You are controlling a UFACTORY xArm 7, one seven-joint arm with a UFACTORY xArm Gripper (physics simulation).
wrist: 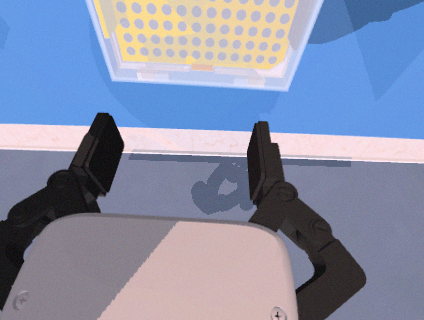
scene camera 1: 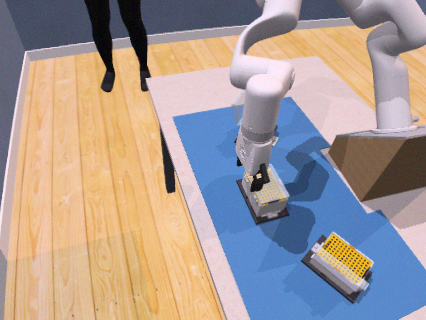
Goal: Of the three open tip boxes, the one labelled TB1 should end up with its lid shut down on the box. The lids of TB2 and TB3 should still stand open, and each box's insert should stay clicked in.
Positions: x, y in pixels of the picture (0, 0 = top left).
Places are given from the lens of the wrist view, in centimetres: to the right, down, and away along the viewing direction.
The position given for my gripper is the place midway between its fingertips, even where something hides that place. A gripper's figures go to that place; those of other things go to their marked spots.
my gripper (wrist: 184, 132): -2, -2, 14
blue mat (wrist: 353, 77): 15, -9, 22
